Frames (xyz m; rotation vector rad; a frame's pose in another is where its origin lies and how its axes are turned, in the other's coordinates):
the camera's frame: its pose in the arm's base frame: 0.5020 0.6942 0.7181 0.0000 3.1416 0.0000
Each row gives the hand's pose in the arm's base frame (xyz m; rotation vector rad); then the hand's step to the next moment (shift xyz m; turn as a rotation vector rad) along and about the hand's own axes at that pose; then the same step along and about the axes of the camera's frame.
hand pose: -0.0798 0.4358 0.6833 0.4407 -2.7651 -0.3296
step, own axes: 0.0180 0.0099 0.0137 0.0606 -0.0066 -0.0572
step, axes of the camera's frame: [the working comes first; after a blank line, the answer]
step, axes of the arm's base frame: -0.0236 0.0055 -0.0050 -0.0331 -0.0364 0.0676

0.0236 0.0055 0.0050 0.0331 -0.0364 -0.0676
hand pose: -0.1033 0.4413 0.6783 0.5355 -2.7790 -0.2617
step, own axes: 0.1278 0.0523 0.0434 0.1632 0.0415 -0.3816
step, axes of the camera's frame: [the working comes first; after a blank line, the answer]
step, axes of the arm's base frame: -0.1447 0.0035 0.0039 -0.0354 -0.0713 0.4094

0.1447 0.0035 -0.0039 0.0354 -0.0713 -0.4094
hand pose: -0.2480 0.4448 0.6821 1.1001 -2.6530 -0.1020
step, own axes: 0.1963 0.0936 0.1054 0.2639 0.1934 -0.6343
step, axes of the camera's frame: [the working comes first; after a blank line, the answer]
step, axes of the arm's base frame: -0.2255 -0.0756 -0.0432 -0.1391 -0.0250 0.6996

0.2255 -0.0756 0.0432 0.1391 -0.0250 -0.6996
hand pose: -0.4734 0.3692 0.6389 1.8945 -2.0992 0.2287
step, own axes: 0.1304 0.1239 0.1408 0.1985 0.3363 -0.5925
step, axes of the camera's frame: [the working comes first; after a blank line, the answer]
step, axes of the arm's base frame: -0.1498 -0.1530 -0.0795 -0.2800 0.0399 0.6508

0.1498 -0.1530 0.0795 0.2800 0.0399 -0.6508
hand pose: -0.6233 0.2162 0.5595 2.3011 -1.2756 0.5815
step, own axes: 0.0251 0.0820 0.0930 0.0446 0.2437 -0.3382
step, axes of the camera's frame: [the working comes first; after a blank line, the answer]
step, axes of the arm's base frame: -0.0450 -0.1084 -0.0473 -0.2378 0.0446 0.3424

0.0450 -0.1084 0.0473 0.2378 0.0446 -0.3424
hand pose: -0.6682 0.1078 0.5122 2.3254 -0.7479 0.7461
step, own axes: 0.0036 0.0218 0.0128 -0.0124 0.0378 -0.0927
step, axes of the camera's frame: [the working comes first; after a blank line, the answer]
step, axes of the arm's base frame: -0.0075 -0.0244 0.0013 -0.0632 0.0398 0.0678

0.0075 -0.0244 -0.0013 0.0632 0.0398 -0.0678
